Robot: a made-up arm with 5 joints. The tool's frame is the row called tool.
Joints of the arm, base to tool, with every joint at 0 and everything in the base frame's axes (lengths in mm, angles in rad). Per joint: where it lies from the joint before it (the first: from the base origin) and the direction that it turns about. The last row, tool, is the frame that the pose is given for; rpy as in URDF.
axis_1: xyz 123.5 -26.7 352.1 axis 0 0 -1
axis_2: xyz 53.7 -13.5 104.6 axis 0 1 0
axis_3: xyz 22.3 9 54.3 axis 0 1 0
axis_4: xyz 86.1 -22.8 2 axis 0 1 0
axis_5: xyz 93.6 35.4 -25.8 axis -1 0 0
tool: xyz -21.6 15.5 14 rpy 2.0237 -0.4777 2.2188
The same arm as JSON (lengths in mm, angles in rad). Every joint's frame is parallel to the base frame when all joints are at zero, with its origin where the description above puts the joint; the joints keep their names.
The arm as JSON. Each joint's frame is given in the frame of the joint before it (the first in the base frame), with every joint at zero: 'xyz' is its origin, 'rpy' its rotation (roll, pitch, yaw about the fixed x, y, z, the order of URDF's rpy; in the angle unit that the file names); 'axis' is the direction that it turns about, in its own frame. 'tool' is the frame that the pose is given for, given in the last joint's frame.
{
  "units": {
    "length": "mm",
    "angle": "rad"
  },
  "joints": [
    {
      "name": "axis_1",
      "type": "revolute",
      "origin": {
        "xyz": [
          123.5,
          -26.7,
          352.1
        ],
        "rpy": [
          0.0,
          0.0,
          0.0
        ]
      },
      "axis": [
        0.0,
        0.0,
        -1.0
      ]
    },
    {
      "name": "axis_2",
      "type": "revolute",
      "origin": {
        "xyz": [
          53.7,
          -13.5,
          104.6
        ],
        "rpy": [
          0.0,
          0.0,
          0.0
        ]
      },
      "axis": [
        0.0,
        1.0,
        0.0
      ]
    },
    {
      "name": "axis_3",
      "type": "revolute",
      "origin": {
        "xyz": [
          22.3,
          9.0,
          54.3
        ],
        "rpy": [
          0.0,
          0.0,
          0.0
        ]
      },
      "axis": [
        0.0,
        1.0,
        0.0
      ]
    },
    {
      "name": "axis_4",
      "type": "revolute",
      "origin": {
        "xyz": [
          86.1,
          -22.8,
          2.0
        ],
        "rpy": [
          0.0,
          0.0,
          0.0
        ]
      },
      "axis": [
        0.0,
        1.0,
        0.0
      ]
    },
    {
      "name": "axis_5",
      "type": "revolute",
      "origin": {
        "xyz": [
          93.6,
          35.4,
          -25.8
        ],
        "rpy": [
          0.0,
          0.0,
          0.0
        ]
      },
      "axis": [
        -1.0,
        0.0,
        0.0
      ]
    }
  ],
  "tool": {
    "origin": {
      "xyz": [
        -21.6,
        15.5,
        14.0
      ],
      "rpy": [
        2.0237,
        -0.4777,
        2.2188
      ]
    }
  }
}

